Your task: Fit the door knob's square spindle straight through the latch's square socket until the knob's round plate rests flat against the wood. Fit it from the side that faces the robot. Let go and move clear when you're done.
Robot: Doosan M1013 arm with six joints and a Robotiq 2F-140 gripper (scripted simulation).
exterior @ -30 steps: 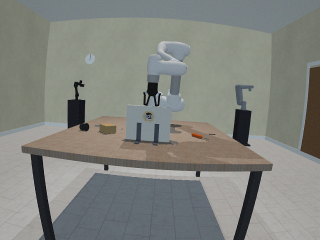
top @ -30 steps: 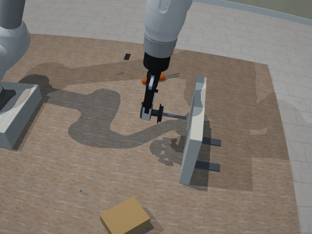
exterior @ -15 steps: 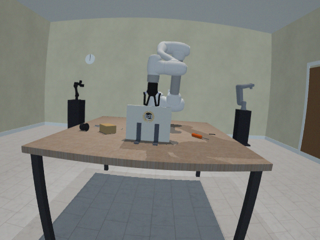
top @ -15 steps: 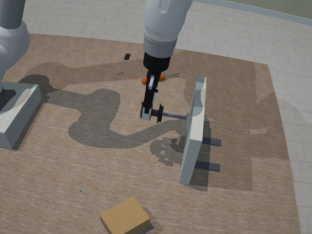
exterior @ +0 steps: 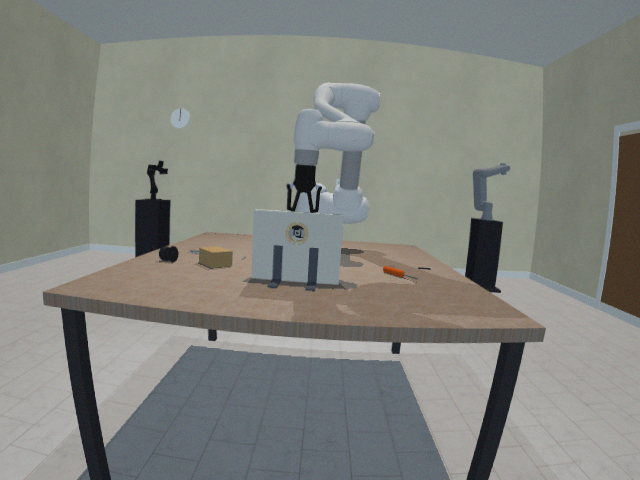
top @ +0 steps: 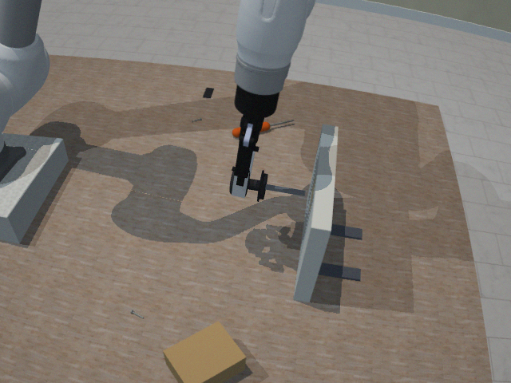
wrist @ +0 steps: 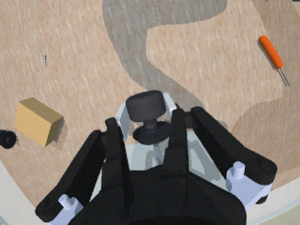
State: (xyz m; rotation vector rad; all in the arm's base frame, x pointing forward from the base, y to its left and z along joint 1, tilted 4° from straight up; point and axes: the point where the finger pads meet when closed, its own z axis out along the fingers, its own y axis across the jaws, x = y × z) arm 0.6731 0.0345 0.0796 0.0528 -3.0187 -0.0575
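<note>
The white door panel lies 160 mm ahead of my hand and 50 mm below it. Round my hand: tan box (10 mm ahead, 340 mm to the right, 160 mm below); small black piece (220 mm behind, 540 mm to the left, 190 mm below); small screw (160 mm behind, 260 mm to the right, 190 mm below).
</note>
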